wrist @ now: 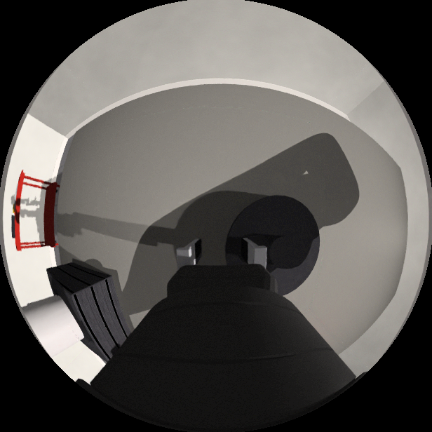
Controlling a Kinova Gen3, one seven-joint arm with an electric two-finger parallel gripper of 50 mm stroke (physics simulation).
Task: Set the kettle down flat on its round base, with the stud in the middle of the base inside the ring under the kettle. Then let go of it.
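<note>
A dark, round, disc-like thing [280, 215] is seen from above, right of the middle of the wrist view. No spout, handle, stud or ring can be made out on it, so I cannot tell whether it is the kettle or its base. My gripper [220, 246] is open, with no thing between its fingers. The right finger overlaps the left part of the dark round thing in the view, and the left finger lies outside its outline, over the grey surface. I cannot tell the height between them. The gripper body hides part of its lower left edge.
The grey table top [150, 130] carries broad shadows of the arm and of the round thing. A black grooved block [95, 300] with a pale cylinder [52, 325] is at the lower left. A red frame [50, 215] stands at the far left, near a white wall.
</note>
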